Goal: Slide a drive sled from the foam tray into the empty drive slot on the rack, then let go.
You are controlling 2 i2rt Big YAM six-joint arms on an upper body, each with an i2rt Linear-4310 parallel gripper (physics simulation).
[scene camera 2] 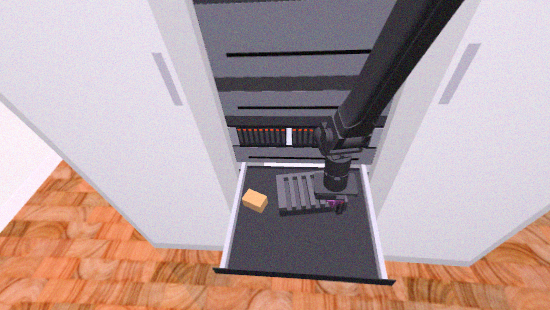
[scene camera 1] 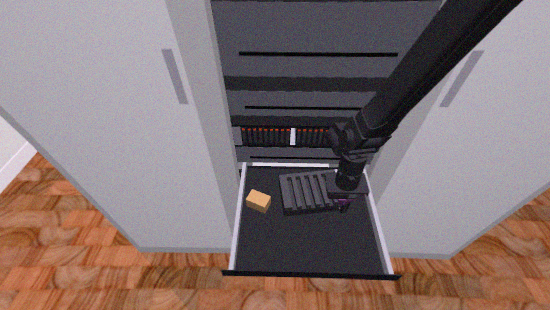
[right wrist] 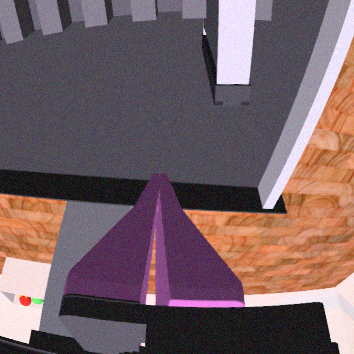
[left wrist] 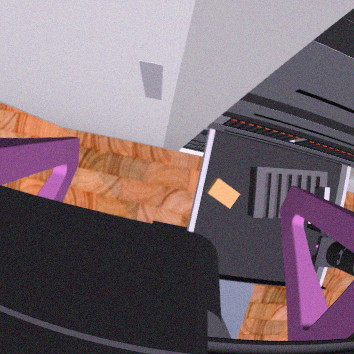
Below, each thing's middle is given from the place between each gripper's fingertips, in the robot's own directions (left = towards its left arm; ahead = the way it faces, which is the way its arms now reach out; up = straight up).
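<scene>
From my right hand, the grey drive sled [right wrist: 226,42] is 6 cm below, 9 cm ahead and 2 cm to the right. The ribbed foam tray [scene camera 1: 303,193] is 11 cm below my right hand, 11 cm ahead of it and 6 cm to the left of it. Going by their middles, of the things named here the grey drive sled is the nearest to my right hand.
From my left hand, the ribbed foam tray is 61 cm below, 1 cm ahead and 34 cm to the right, while the grey drive sled is 56 cm below my left hand, 2 cm behind it and 42 cm to the right of it. Going by its middle, the ribbed foam tray is nearer to my right hand than to my left hand.
</scene>
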